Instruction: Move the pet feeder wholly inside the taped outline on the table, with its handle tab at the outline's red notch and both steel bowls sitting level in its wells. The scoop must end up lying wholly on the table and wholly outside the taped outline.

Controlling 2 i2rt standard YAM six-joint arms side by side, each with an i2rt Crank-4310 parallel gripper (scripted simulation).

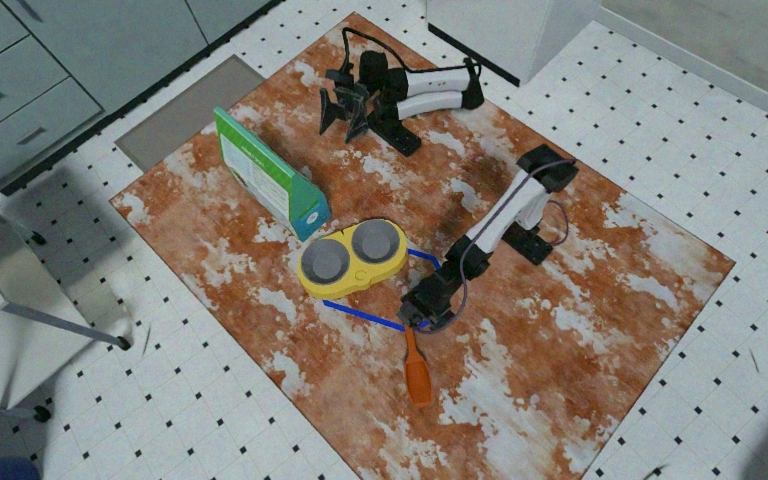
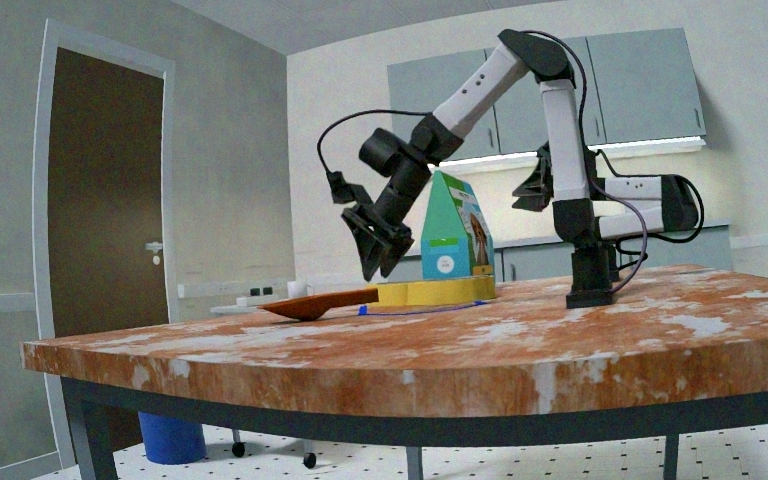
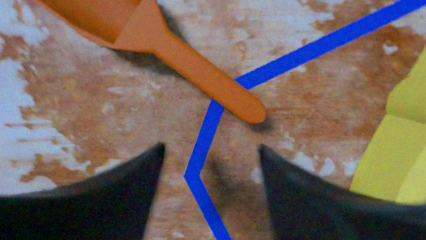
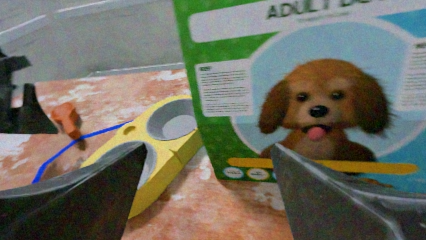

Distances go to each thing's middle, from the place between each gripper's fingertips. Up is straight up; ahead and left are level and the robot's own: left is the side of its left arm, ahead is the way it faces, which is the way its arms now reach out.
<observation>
Right now my right hand (image 1: 332,139) is 160 mm short of the yellow pet feeder (image 2: 469,290), 230 mm to the right of it and 210 mm above it. Also, from my right hand: teal food bag (image 2: 455,241): 180 mm ahead, 80 mm to the right, 80 mm below; then orange scoop (image 2: 308,308): 250 mm ahead, 560 mm to the left, 200 mm below.
The orange scoop is 10 cm ahead of my left hand (image 2: 374,280), 7 cm to the left of it and 5 cm below it. The rest, counted from my left hand: yellow pet feeder 1 cm ahead, 26 cm to the right, 6 cm below; teal food bag 3 cm ahead, 57 cm to the right, 8 cm above.
</observation>
